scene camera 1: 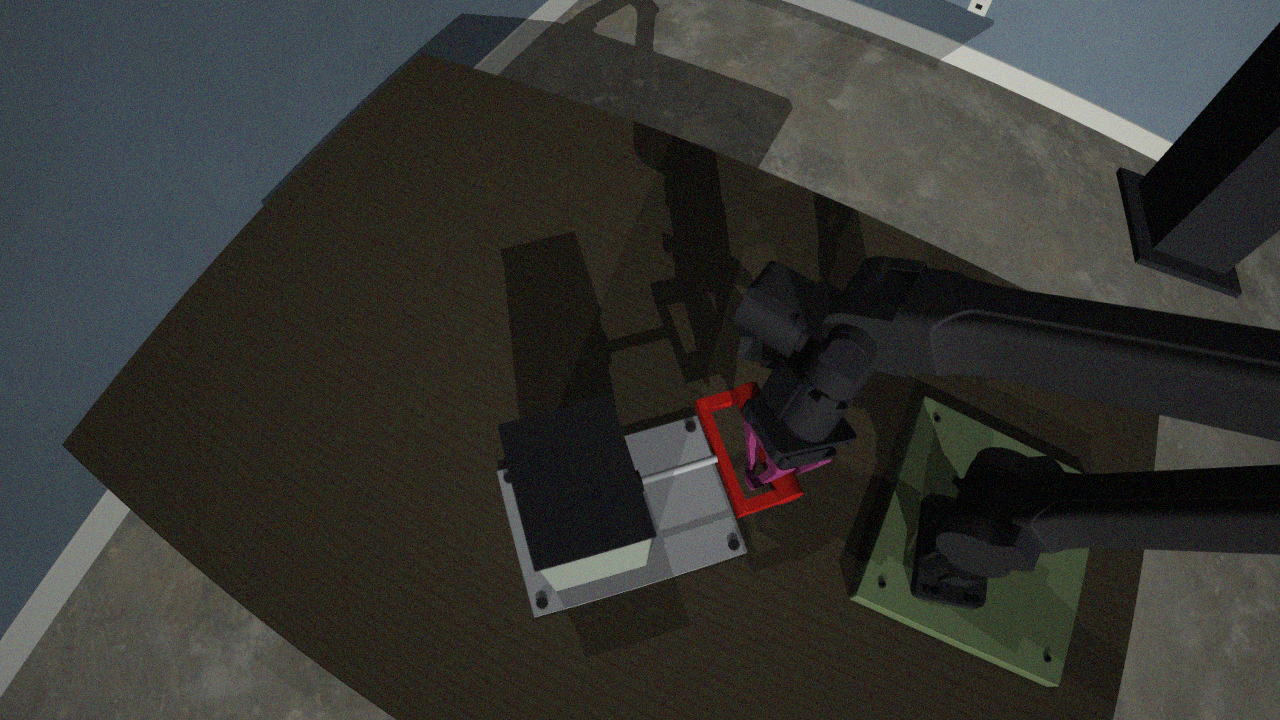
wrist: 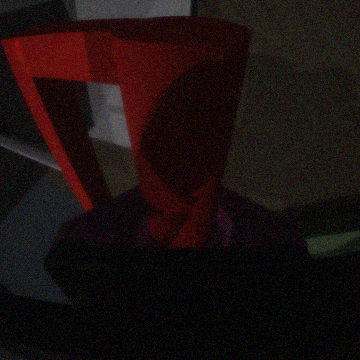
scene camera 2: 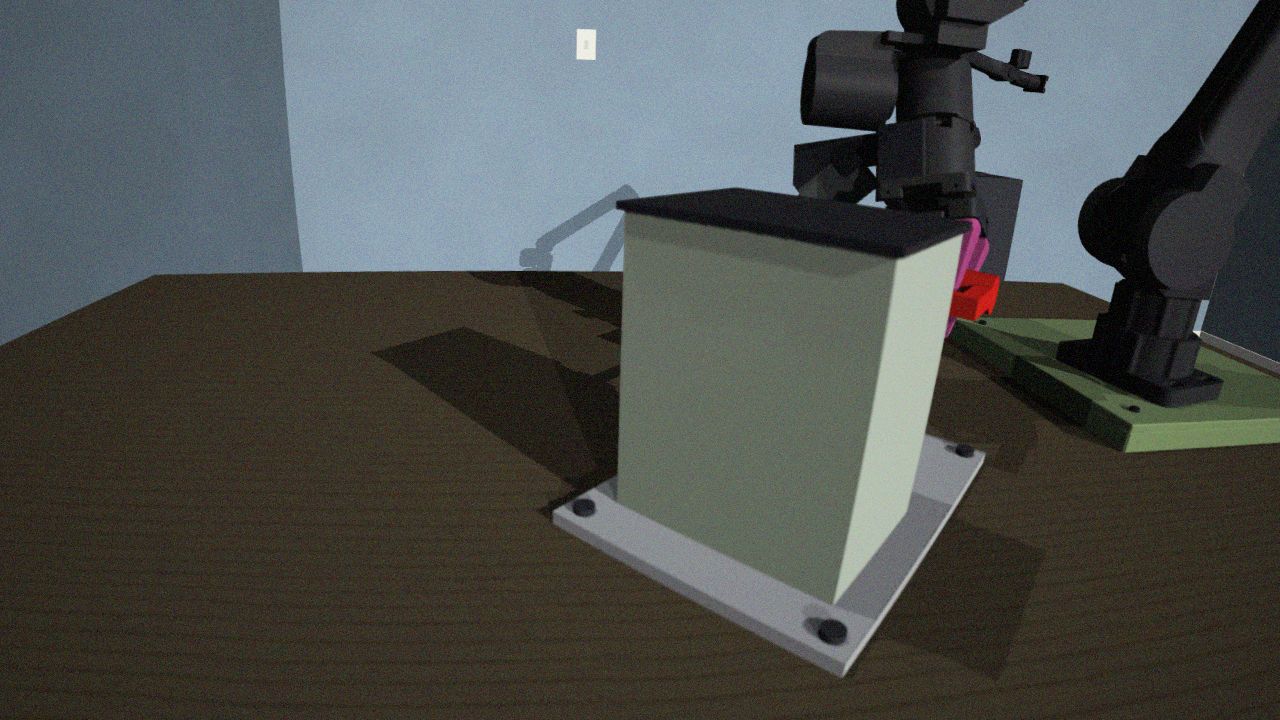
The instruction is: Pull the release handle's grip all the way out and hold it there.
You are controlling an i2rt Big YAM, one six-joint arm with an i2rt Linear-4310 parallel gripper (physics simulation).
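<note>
The release handle's red rectangular grip [scene camera 1: 712, 429] [scene camera 2: 980, 295] [wrist: 190, 55] stands off the housing, at the end of a thin pale rod [scene camera 1: 680, 470] [wrist: 30, 152]. A long stretch of rod shows between the grip and the housing [scene camera 1: 577, 483] [scene camera 2: 751, 385], a pale green box with a black top. My gripper [scene camera 1: 768, 474] [wrist: 179, 180], with pink fingers, is shut on the grip's outer bar, on the side away from the housing. In scene camera 2 the housing hides part of the grip and fingers. The wrist view is very dark at the fingertips.
The housing stands on a grey base plate [scene camera 1: 666, 438] [scene camera 2: 698, 562] with dark bolts at its corners. The arm's own base stands on a green board [scene camera 1: 984, 635] [scene camera 2: 1190, 431] beyond the grip. A dark pillar [scene camera 1: 1208, 197] stands off the table at the upper right.
</note>
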